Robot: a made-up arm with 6 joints. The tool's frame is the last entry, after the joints.
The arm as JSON. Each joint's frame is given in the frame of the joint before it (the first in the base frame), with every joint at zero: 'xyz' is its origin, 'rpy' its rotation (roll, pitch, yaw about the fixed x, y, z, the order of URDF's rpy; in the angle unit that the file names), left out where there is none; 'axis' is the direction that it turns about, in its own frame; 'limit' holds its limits. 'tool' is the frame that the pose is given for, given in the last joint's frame.
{
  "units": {
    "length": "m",
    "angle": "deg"
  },
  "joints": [
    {
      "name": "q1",
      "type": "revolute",
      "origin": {
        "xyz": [
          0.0,
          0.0,
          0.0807
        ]
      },
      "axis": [
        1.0,
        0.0,
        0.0
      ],
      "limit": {
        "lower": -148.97,
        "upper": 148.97
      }
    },
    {
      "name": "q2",
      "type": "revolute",
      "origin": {
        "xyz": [
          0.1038,
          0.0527,
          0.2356
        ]
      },
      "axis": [
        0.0,
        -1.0,
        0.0
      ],
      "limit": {
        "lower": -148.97,
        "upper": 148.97
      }
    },
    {
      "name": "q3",
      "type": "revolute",
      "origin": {
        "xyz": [
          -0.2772,
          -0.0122,
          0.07
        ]
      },
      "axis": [
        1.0,
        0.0,
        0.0
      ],
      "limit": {
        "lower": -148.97,
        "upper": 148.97
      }
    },
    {
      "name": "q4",
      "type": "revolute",
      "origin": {
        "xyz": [
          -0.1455,
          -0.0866,
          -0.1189
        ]
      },
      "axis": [
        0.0,
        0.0,
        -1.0
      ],
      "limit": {
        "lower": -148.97,
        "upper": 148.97
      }
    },
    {
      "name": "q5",
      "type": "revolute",
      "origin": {
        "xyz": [
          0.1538,
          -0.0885,
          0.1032
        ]
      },
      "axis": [
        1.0,
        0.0,
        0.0
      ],
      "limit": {
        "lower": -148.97,
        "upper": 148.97
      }
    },
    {
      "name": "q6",
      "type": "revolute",
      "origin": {
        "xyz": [
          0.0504,
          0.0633,
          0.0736
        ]
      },
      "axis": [
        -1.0,
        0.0,
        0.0
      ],
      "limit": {
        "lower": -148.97,
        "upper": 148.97
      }
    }
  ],
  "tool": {
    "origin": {
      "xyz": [
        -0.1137,
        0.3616,
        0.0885
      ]
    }
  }
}
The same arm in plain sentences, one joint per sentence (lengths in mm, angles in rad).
The arm has six revolute joints in a row. What follows holds with every joint at zero, and every direction is one of the base frame's.
The first joint is mounted 80.7 mm along +z from the base frame's origin and rotates about +x, from -2.6 to 2.6 rad.
The second joint is mounted 103.8 mm along +x and 52.7 mm along +y and 235.6 mm along +z from the first joint and rotates about -y, from -2.6 to 2.6 rad.
The third joint is mounted 277.2 mm along -x and 12.2 mm along -y and 70 mm along +z from the second joint and rotates about +x, from -2.6 to 2.6 rad.
The fourth joint is mounted 145.5 mm along -x and 86.6 mm along -y and 118.9 mm along -z from the third joint and rotates about -z, from -2.6 to 2.6 rad.
The fifth joint is mounted 153.8 mm along +x and 88.5 mm along -y and 103.2 mm along +z from the fourth joint and rotates about +x, from -2.6 to 2.6 rad.
The sixth joint is mounted 50.4 mm along +x and 63.3 mm along +y and 73.6 mm along +z from the fifth joint and rotates about -x, from -2.6 to 2.6 rad.
The tool frame, which is the frame that the pose is given for, is mounted 113.7 mm along -x and 361.6 mm along +y and 88.5 mm along +z from the sixth joint; its axes are parallel to the base frame's.

